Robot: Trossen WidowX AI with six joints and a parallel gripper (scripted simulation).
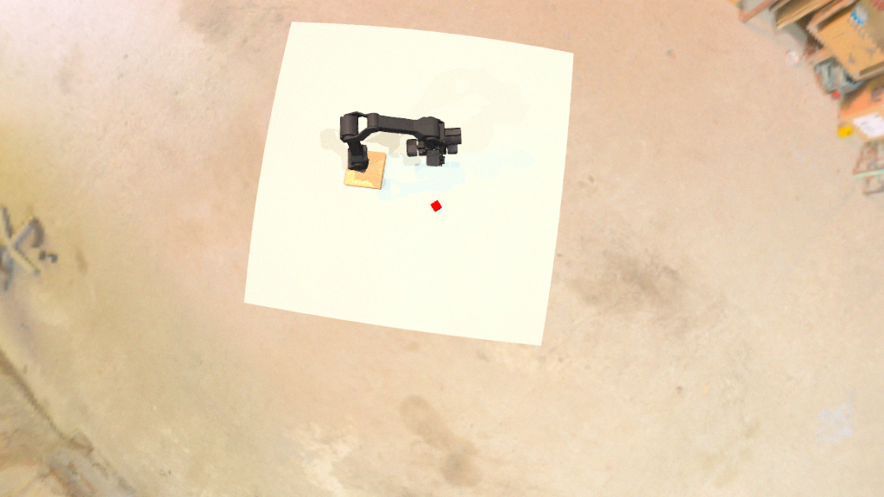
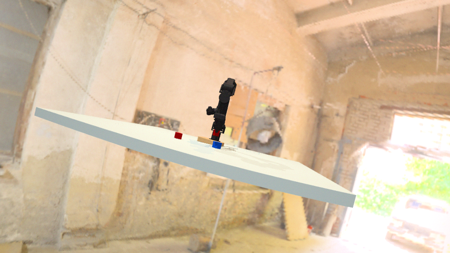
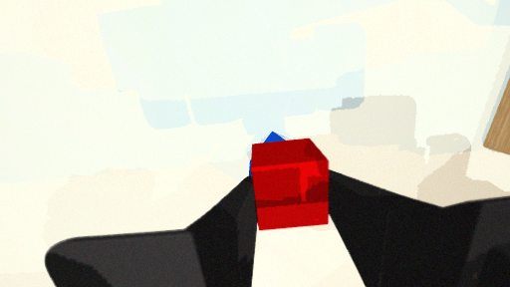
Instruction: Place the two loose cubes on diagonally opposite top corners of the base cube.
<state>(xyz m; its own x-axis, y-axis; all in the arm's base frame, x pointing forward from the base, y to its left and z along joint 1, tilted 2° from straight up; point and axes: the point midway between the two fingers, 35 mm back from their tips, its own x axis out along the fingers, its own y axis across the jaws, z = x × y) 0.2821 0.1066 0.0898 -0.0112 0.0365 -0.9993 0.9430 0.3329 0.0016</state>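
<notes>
Now: gripper tip 1 cm past the blue cube, 2 cm to the right of it and 6 cm above it.
</notes>
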